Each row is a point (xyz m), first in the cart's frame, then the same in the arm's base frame.
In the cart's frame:
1: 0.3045 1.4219 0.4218
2: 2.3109 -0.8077 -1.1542
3: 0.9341 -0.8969 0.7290
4: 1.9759 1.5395 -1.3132
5: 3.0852 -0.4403 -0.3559
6: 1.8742 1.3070 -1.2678
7: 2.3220 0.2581 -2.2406
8: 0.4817 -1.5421 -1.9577
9: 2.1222 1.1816 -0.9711
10: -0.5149 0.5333 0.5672
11: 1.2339 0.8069 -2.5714
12: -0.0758 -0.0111 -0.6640
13: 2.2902 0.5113 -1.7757
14: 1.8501 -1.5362 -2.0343
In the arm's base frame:
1: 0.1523 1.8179 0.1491
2: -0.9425 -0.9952 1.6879
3: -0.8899 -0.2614 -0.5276
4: -0.2187 1.1416 2.4344
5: -1.9631 -0.4209 1.6714
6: -0.1972 0.9520 2.2609
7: -0.1788 -0.4172 2.8708
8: 0.8832 -1.8242 0.9734
9: -0.5845 0.9267 2.1402
10: 0.6008 1.1183 -0.7406
11: 0.9768 0.0554 2.6818
12: 0.8488 0.1194 0.2319
13: -0.3742 -0.0070 2.5973
14: -0.1869 -1.9594 1.8189

